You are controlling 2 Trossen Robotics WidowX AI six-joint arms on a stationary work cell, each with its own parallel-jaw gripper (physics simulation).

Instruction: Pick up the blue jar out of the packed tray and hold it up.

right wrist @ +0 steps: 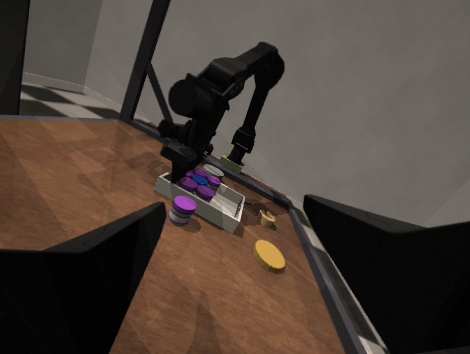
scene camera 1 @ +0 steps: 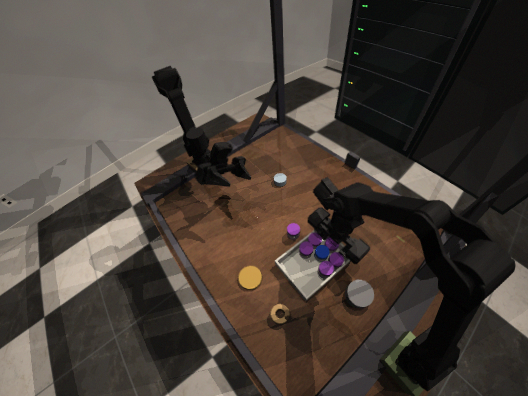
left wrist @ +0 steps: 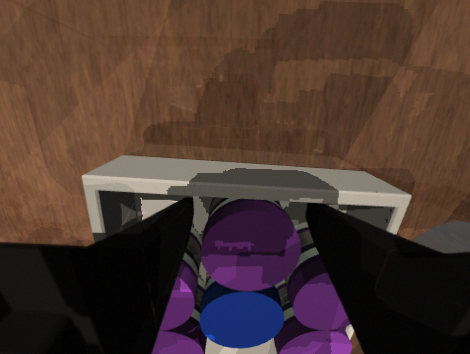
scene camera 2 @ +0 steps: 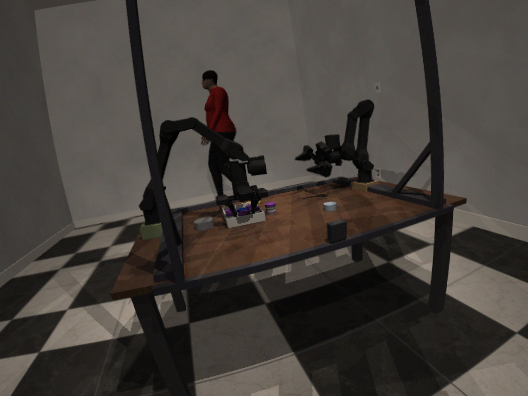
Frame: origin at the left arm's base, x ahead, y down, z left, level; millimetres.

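Where they show: left gripper, fingertip midpoint: [right wrist: 179, 178] [scene camera 1: 332, 245] [left wrist: 250, 207] [scene camera 2: 245, 219]; right gripper, fingertip midpoint: [right wrist: 235, 204] [scene camera 1: 240, 181] [scene camera 2: 300, 164]; left arm's base, origin of the base link: [right wrist: 234, 160] [scene camera 1: 413, 362] [scene camera 2: 154, 222]; right arm's base, origin of the base link: [scene camera 2: 365, 181].
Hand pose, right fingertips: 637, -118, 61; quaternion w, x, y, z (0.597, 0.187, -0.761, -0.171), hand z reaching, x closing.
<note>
Each offset is from my right fingertips to the centre of the thing, as dx, dy, dz.
The blue jar @[-286, +144, -87] [scene camera 1: 322, 251] [scene camera 2: 243, 211] [left wrist: 242, 320] [right wrist: 200, 180] stands among several purple-lidded jars in the grey-white tray @[-287, +166, -58] [scene camera 1: 291, 280] [scene camera 2: 246, 220] [left wrist: 150, 169] [right wrist: 225, 221]. My left gripper [scene camera 1: 336, 240] [scene camera 2: 244, 207] [left wrist: 250, 207] points down at the tray's packed end, partly open and holding nothing. In the left wrist view a purple jar @[-285, +144, -129] [left wrist: 250, 245] shows between its fingertips, and the blue lid lies just below that jar in the picture. Its fingers cover parts of the side jars. My right gripper [scene camera 1: 239, 181] [scene camera 2: 303, 165] [right wrist: 235, 204] is wide open and empty, above the table, far from the tray.
A loose purple jar @[-172, +148, -69] [scene camera 1: 293, 229] [scene camera 2: 270, 205] [right wrist: 184, 205] stands beside the tray. A grey disc @[-441, +153, -91] [scene camera 1: 360, 293] [scene camera 2: 204, 223], a yellow disc @[-209, +162, +129] [scene camera 1: 250, 277] [right wrist: 269, 255], a tan ring @[-346, +156, +118] [scene camera 1: 273, 316], a pale blue round piece @[+40, +156, -177] [scene camera 1: 280, 178] [scene camera 2: 330, 206] and a black block @[-77, +137, -467] [scene camera 1: 352, 160] [scene camera 2: 337, 231] are around.
</note>
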